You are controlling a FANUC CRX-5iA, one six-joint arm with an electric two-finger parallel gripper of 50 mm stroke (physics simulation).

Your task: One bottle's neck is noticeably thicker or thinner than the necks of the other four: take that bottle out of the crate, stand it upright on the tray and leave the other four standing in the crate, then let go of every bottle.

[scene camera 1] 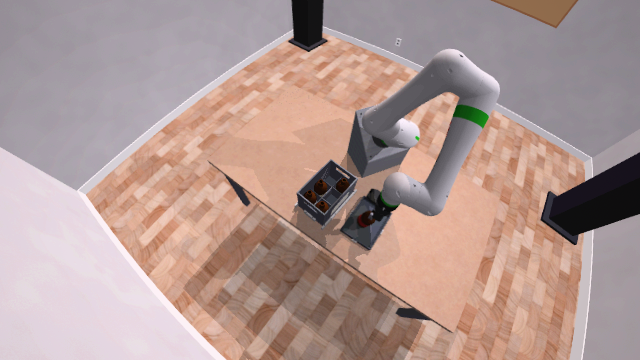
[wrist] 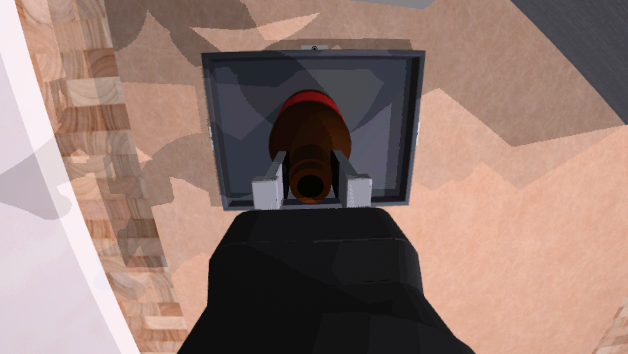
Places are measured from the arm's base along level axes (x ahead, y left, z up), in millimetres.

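Where they show: gripper, fingertip midpoint: [scene camera 1: 371, 215] [wrist: 310, 165].
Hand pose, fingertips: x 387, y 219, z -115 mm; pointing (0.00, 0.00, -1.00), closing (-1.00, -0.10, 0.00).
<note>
Things, the pixels of their top centre, and the offset from my fingertips. "*": a spot on its surface instead. Level surfaces: height alone.
- brown bottle with a red band, middle of its top: [wrist: 312, 163] [scene camera 1: 371, 212] dx +0, dy -8, dz +27 mm
- tray, middle of its top: [wrist: 316, 136] [scene camera 1: 367, 221] dx -9, dy -6, dz -116 mm
- grey crate, surface spot: [scene camera 1: 312, 212] * dx +167, dy -251, dz -64 mm
- table, its level: dz -142 mm
A brown bottle with a red band [scene camera 1: 366, 219] [wrist: 310, 125] is at the tray [scene camera 1: 356, 242] [wrist: 417, 125], over its floor and inside its rim as seen from the wrist. My gripper [scene camera 1: 371, 215] [wrist: 310, 165] is shut on this bottle's neck, one finger on each side, with the mouth facing the wrist camera. Whether the bottle's base touches the tray floor I cannot tell. The grey crate [scene camera 1: 312, 212] stands beside the tray in the scene view. Several brown bottles stand in it: one [scene camera 1: 343, 185], another [scene camera 1: 320, 187], one [scene camera 1: 310, 196] and one [scene camera 1: 322, 206].
The crate's high walls stand close to the tray on the table [scene camera 1: 440, 260] [wrist: 525, 240]. The grey robot pedestal [scene camera 1: 372, 157] is behind the crate and tray. The table's front edge runs close to both. Dark pillars stand on the floor beyond the table.
</note>
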